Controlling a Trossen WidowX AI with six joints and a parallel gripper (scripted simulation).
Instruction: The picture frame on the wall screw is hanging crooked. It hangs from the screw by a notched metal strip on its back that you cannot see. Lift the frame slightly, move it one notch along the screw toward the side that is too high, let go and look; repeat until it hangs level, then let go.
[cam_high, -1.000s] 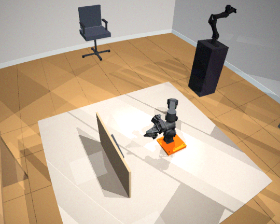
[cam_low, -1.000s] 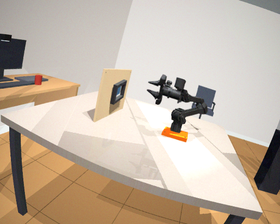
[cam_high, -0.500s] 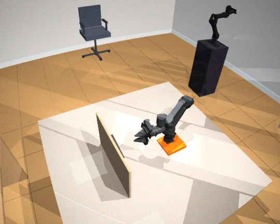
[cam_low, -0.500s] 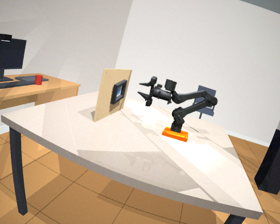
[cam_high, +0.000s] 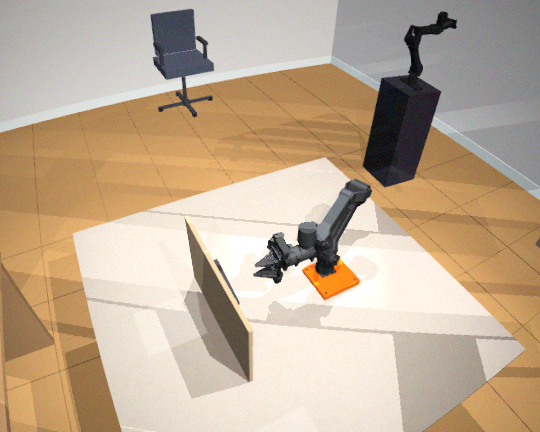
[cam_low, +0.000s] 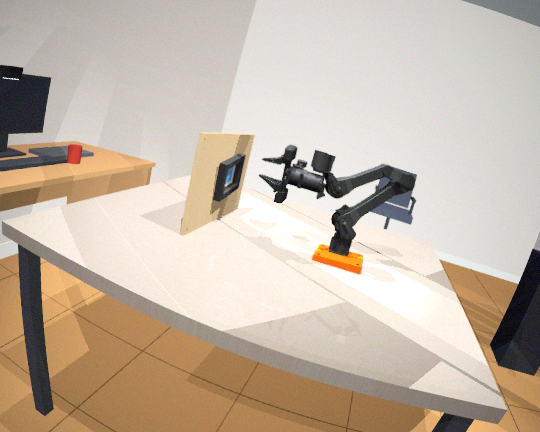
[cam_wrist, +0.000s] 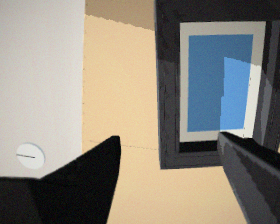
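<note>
Right now my gripper tip is 11 cm short of the picture frame and 6 cm above it. Round my gripper tip: wall board 12 cm ahead, 7 cm below, 1 cm to the left.
</note>
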